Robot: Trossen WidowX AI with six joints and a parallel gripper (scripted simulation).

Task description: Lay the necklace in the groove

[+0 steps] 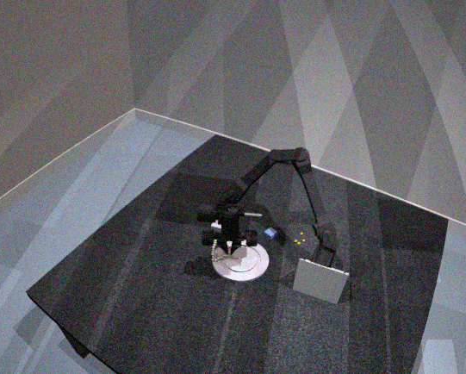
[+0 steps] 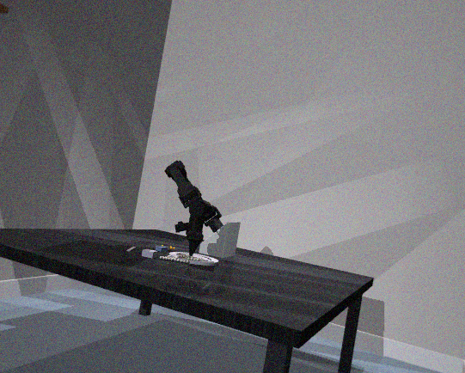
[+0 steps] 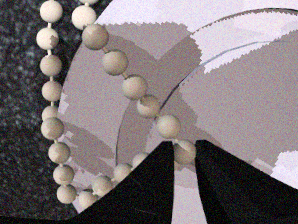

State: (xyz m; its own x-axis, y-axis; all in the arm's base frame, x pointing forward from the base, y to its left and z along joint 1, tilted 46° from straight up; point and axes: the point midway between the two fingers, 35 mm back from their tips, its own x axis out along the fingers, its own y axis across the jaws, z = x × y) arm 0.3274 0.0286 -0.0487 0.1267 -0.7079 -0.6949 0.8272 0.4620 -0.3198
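My gripper tip is now 40 mm past the round white bead board, 10 mm to the left of it and 10 mm above it. The rest, counted from my gripper tip: small white block: 120 mm ahead, 110 mm to the right, 10 mm below; small blue cube: 180 mm to the right, 60 mm behind, 10 mm below; thin white stick: 230 mm to the right, 70 mm ahead, 20 mm below.
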